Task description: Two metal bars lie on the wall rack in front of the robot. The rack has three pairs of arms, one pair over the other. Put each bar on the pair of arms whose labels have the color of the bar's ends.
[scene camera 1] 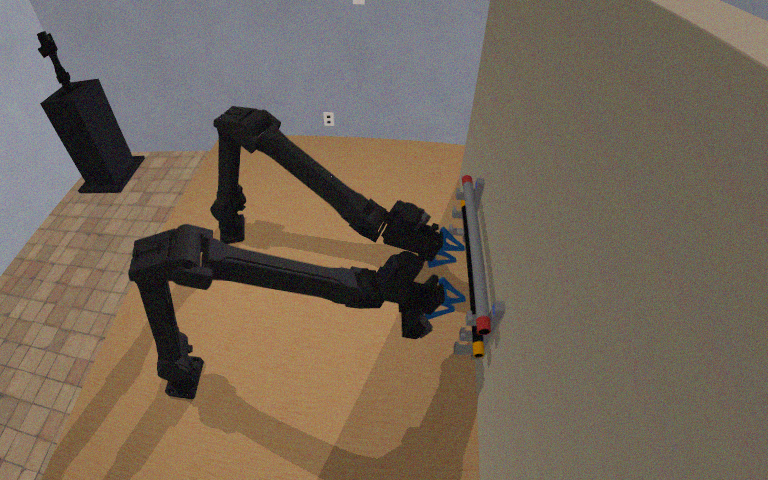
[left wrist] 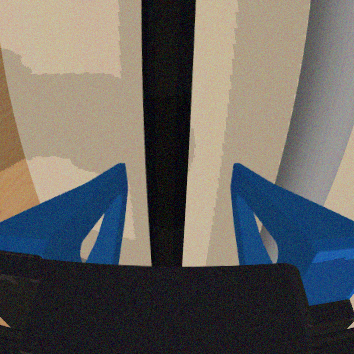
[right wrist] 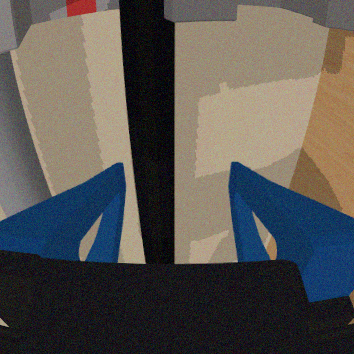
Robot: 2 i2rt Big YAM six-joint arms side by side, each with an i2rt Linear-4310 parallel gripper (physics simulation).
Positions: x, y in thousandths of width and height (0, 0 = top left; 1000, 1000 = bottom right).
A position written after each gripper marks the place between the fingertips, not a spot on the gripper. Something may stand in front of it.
In view: the left gripper (scene camera 1: 600, 530), the right gripper (scene camera 1: 598, 634), a wall (left wrist: 222, 222) and a grey rack arm (scene camera 1: 649, 643).
The left gripper shows as well in the left wrist view (left wrist: 504, 493). The right gripper is seen too in the right wrist view (right wrist: 499, 490). The wall also shows in the right wrist view (right wrist: 688, 256).
